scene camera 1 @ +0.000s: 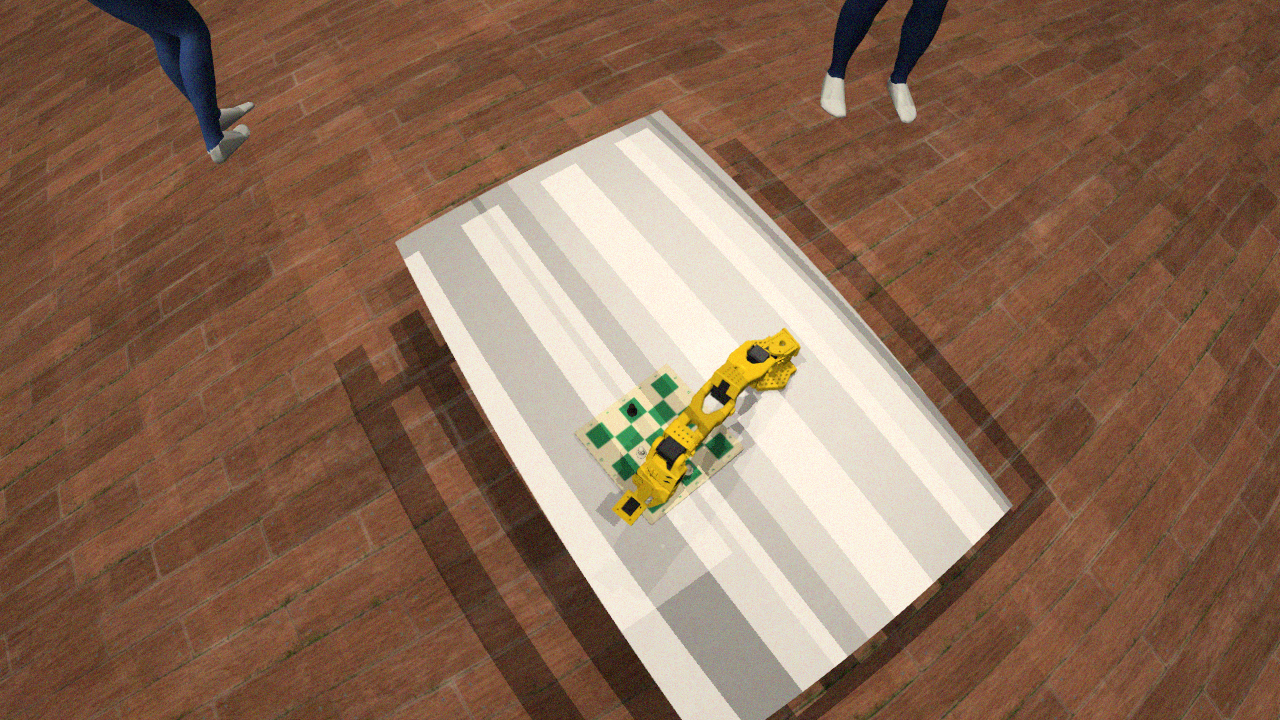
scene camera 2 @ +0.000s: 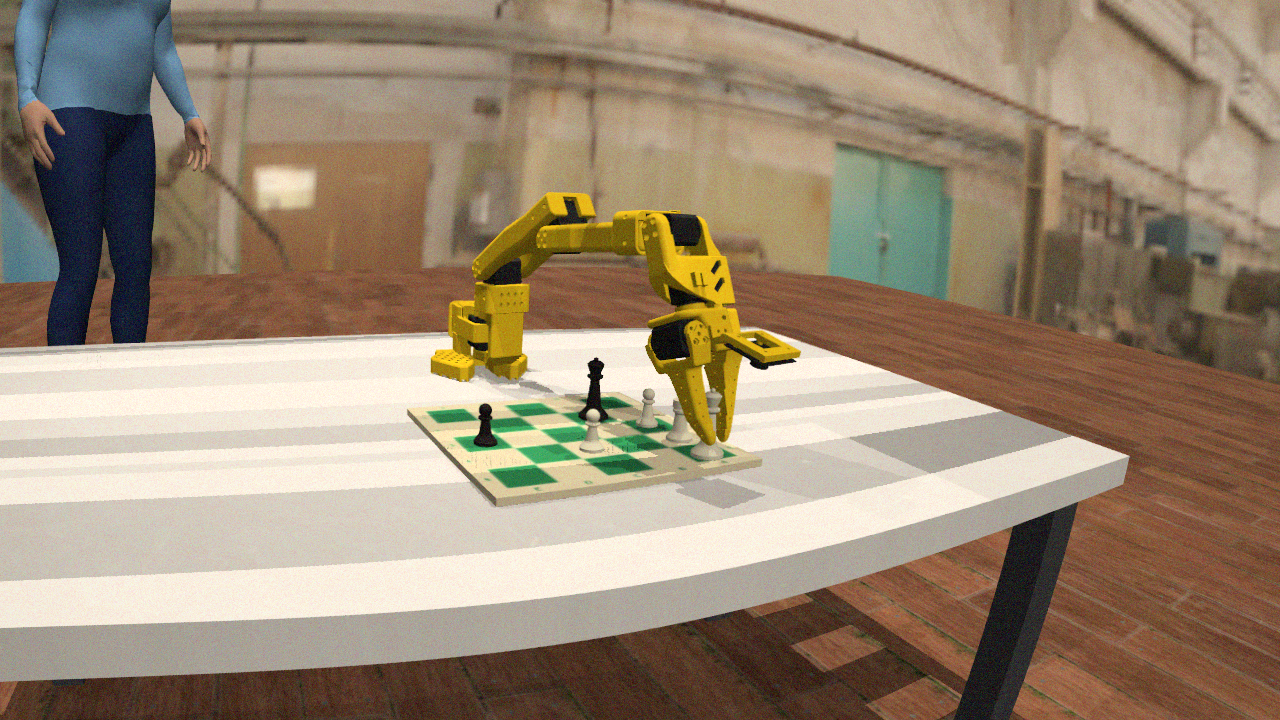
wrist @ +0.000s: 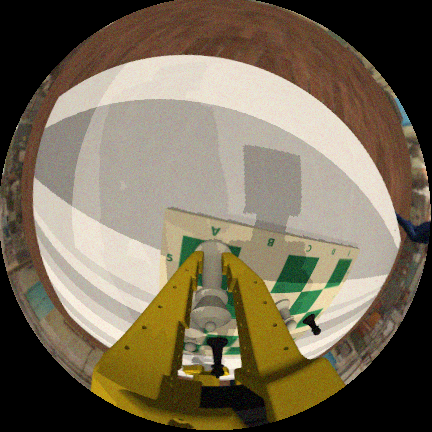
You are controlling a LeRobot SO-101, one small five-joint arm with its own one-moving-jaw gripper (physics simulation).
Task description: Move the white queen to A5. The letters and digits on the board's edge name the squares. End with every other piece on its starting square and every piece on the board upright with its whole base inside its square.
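Seen in the pictures: end effector, tool point: (scene camera 1: 648,504) (scene camera 2: 720,436) (wrist: 202,259); arm's base, origin of the base link: (scene camera 1: 757,371) (scene camera 2: 483,375) (wrist: 208,367).
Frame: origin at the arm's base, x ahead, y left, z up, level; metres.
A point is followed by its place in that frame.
The white queen (scene camera 2: 707,451) {x 0.318, y 0.087, z 0.012 m} (wrist: 212,274) {x 0.314, y 0.094, z 0.031 m} stands upright on the green corner square marked A and 5 on the chessboard (scene camera 1: 599,454) {x 0.337, y -0.027, z 0.006 m} (scene camera 2: 572,486) {x 0.344, y -0.031, z 0.006 m} (wrist: 240,234) {x 0.330, y 0.081, z 0.006 m}. My gripper (scene camera 2: 716,437) {x 0.316, y 0.099, z 0.023 m} (wrist: 213,255) {x 0.316, y 0.099, z 0.023 m} is low over that square, with its two jaws pressed on the sides of the queen's stem. The jaws cover part of the queen in scene camera 2. The arm hides the jaws and the queen in scene camera 1. The base looks inside the square, though its exact edges are partly hidden in the wrist view.
A white piece (scene camera 2: 678,425) {x 0.271, y 0.088, z 0.019 m} stands close behind the queen. White pawns (scene camera 2: 648,410) {x 0.226, y 0.083, z 0.020 m} (scene camera 2: 592,433) {x 0.277, y 0.011, z 0.020 m}, a tall black piece (scene camera 2: 595,390) {x 0.197, y 0.047, z 0.031 m} and a black pawn (scene camera 2: 485,426) {x 0.247, y -0.065, z 0.021 m} stand upright on other squares. The striped-looking table (scene camera 1: 554,295) {x 0.238, y -0.363, z 0.000 m} carries the board and arm.
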